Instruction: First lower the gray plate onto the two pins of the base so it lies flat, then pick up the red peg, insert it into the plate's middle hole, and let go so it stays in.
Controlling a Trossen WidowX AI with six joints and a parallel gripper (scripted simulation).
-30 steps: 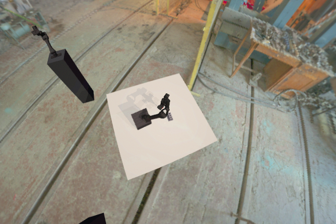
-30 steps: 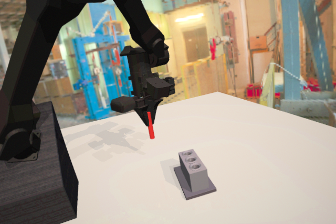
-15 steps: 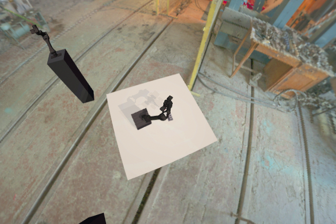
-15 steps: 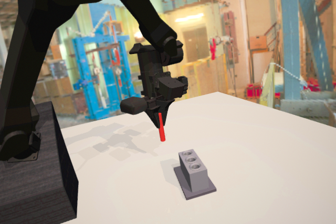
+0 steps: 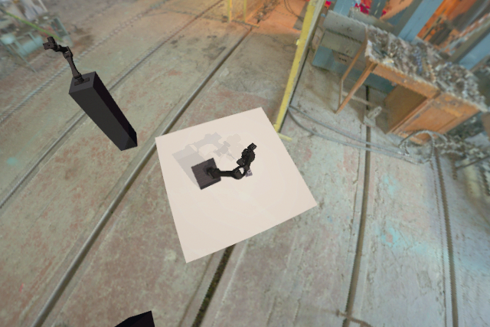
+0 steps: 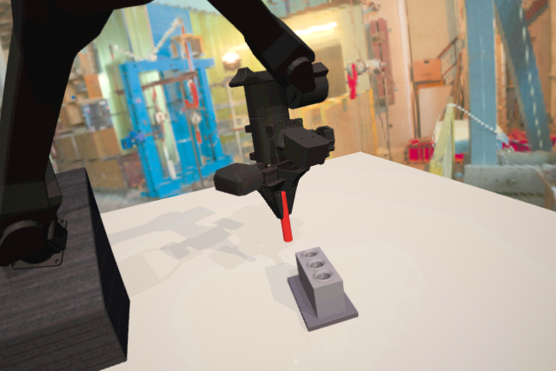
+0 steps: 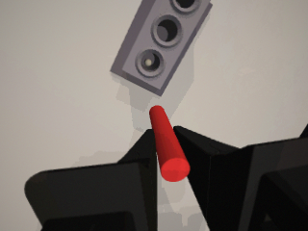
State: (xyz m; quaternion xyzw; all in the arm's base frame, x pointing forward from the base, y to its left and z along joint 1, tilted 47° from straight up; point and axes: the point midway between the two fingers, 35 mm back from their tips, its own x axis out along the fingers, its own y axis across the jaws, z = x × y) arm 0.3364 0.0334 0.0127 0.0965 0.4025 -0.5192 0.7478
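Now: the gray plate 7 cm to the right of my gripper tip, 7 cm below it and 2 cm ahead of it. Round my gripper tip: gray base (11 cm below, 6 cm to the right, 2 cm ahead); then red peg (right at my gripper tip).
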